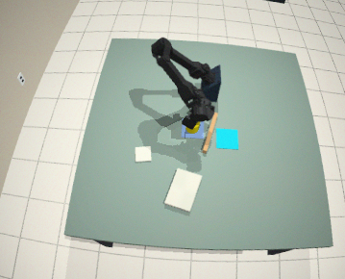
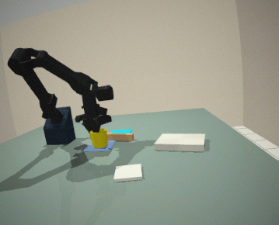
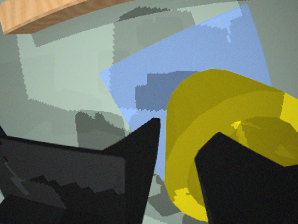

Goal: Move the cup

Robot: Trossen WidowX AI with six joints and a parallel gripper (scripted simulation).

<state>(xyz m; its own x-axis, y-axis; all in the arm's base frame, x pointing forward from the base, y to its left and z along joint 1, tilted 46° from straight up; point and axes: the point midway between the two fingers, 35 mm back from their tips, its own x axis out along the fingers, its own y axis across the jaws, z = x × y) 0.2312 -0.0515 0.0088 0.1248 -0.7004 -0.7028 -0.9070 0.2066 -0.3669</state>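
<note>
Now: gripper tip 20 mm short of the blue pad, 10 mm to the left of it and 40 mm above it. Also, from my gripper tip: wooden bar (30 mm ahead, 80 mm to the left, 30 mm below); then cup (20 mm ahead, 10 mm to the right); then cyan pad (50 mm ahead, 180 mm to the left, 40 mm below).
</note>
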